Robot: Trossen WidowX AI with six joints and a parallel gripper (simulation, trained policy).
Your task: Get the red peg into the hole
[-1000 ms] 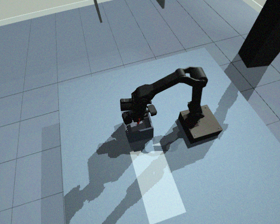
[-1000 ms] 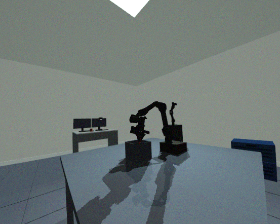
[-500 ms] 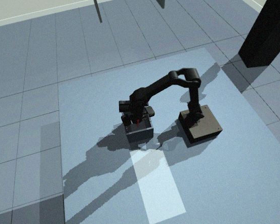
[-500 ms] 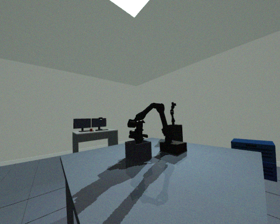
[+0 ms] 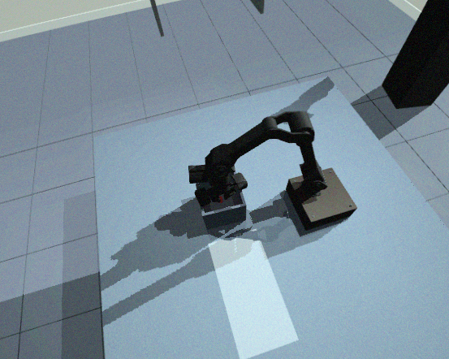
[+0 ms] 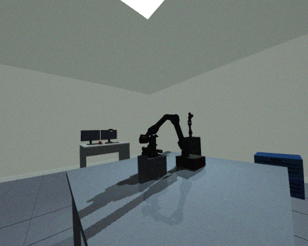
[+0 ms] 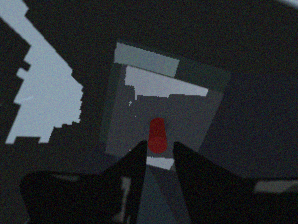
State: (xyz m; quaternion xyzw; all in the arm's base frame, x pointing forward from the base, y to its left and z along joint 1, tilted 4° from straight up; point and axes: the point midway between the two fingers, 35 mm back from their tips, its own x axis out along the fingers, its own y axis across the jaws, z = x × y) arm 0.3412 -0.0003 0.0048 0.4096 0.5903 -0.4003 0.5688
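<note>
The red peg lies 3 cm below my gripper tip, 1 cm to the right of it and 1 cm ahead of it. Also, from my gripper tip: grey plate: 3 cm below, 1 cm to the right.
</note>
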